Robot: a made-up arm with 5 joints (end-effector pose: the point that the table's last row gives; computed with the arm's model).
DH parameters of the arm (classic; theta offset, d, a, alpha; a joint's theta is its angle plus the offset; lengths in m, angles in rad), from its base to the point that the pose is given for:
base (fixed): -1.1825 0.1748 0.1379 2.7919
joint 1: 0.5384 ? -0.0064 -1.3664
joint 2: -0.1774 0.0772 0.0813 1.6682
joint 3: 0.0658 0 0.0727 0
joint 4: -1.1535 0 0.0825 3.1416
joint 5: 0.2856 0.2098 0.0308 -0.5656
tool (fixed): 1.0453 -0.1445 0 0
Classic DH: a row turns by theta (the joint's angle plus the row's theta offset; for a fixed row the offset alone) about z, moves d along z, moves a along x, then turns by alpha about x.
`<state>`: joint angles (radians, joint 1 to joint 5).
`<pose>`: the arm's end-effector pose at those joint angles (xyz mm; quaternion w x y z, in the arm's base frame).
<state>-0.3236 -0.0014 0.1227 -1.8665 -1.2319</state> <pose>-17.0 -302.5 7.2 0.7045 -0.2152 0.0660 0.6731</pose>
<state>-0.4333 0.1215 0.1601 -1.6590 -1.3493</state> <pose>-5.6 -317.1 19.7 0.7682 -0.2399 0.1275 0.5797</pose>
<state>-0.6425 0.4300 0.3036 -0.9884 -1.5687</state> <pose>-11.1 -339.7 65.4 0.9131 -0.2975 0.1942 0.2002</pose>
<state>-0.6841 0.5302 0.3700 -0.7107 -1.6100</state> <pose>-27.3 -341.5 81.2 0.9385 -0.2928 0.1805 0.0284</pose>
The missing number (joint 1, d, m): 0.264
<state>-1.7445 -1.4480 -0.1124 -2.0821 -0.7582</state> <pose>24.8 -167.2 -170.4 0.0164 0.6233 -0.4453 0.6426</pose>
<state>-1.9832 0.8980 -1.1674 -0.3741 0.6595</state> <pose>-102.8 -113.4 28.9 0.7276 0.2679 0.2541 -0.5781</pose>
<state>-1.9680 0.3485 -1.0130 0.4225 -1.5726</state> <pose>149.1 -142.4 -9.4 0.6728 -0.1250 0.0655 0.7262</pose>
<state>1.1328 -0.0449 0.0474 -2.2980 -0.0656</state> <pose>-51.8 -94.1 2.3 0.5326 -0.3702 0.1730 0.7412</pose>
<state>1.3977 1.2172 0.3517 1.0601 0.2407</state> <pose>-34.6 126.3 126.4 0.2664 -0.5016 0.3889 -0.7254</pose>
